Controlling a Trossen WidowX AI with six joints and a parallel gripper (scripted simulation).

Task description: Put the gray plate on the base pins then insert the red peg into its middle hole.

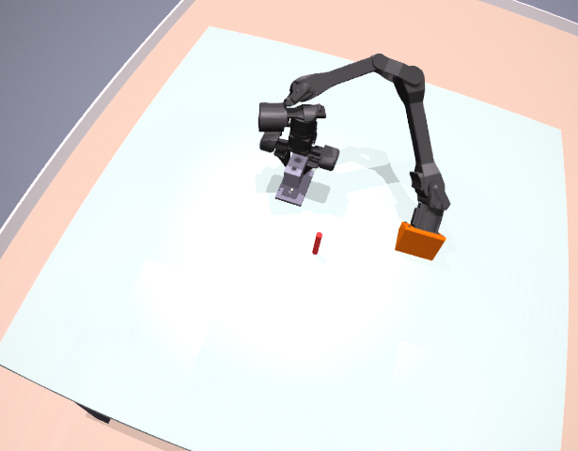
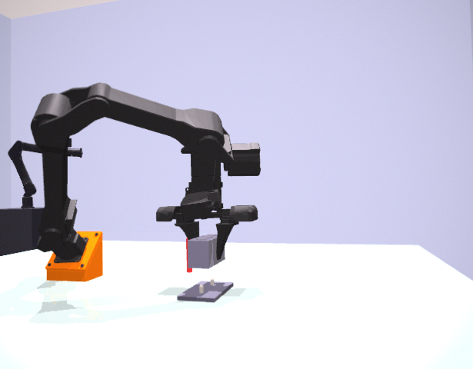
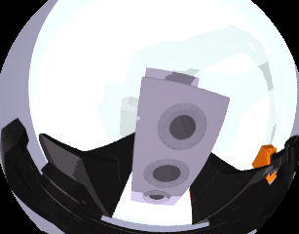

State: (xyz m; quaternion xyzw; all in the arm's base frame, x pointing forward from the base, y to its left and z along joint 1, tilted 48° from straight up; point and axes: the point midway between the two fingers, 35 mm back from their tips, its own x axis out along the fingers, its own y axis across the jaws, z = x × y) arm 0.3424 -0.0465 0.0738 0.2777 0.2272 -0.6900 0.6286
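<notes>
The gray plate lies 30 mm above my gripper tip. From my gripper tip the other things lie so: base (50 mm below); red peg (90 mm behind, 180 mm to the left, 20 mm below).
</notes>
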